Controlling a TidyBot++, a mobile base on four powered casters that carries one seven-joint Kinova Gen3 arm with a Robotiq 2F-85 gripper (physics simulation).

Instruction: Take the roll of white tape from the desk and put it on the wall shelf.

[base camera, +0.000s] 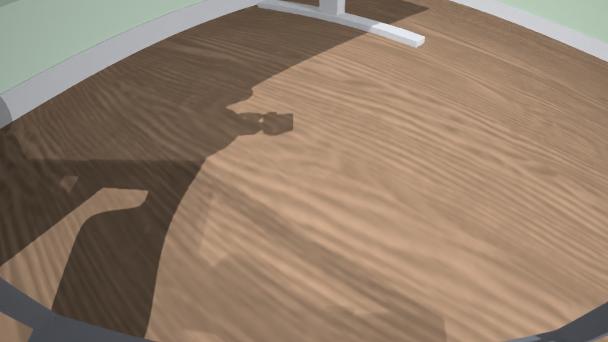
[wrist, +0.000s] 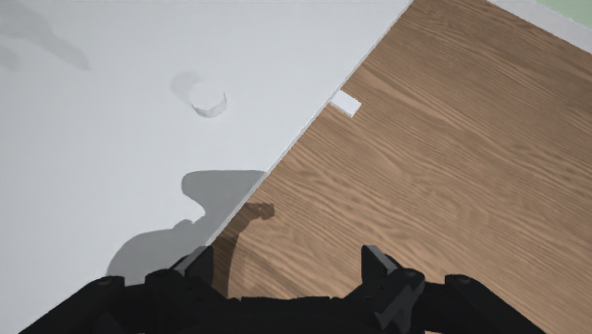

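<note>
The roll of white tape (wrist: 209, 102) lies flat on the white desk (wrist: 125, 135) in the wrist view, left of the middle and a little way in from the desk's edge. Its top blends with the desk, and its shaded side shows at the lower rim. My gripper (wrist: 287, 262) is open, with nothing between its fingers. It hangs above the desk edge and the floor, with the tape ahead of it and to the left in the wrist view. The wall shelf does not show in either view.
The desk's edge runs diagonally through the wrist view, with wooden floor (wrist: 450, 150) (base camera: 400, 175) beyond it. A white desk foot (base camera: 385, 31) (wrist: 346, 103) rests on the floor. Green walls with a pale baseboard (base camera: 125, 44) stand behind. The arm's shadow falls across desk and floor.
</note>
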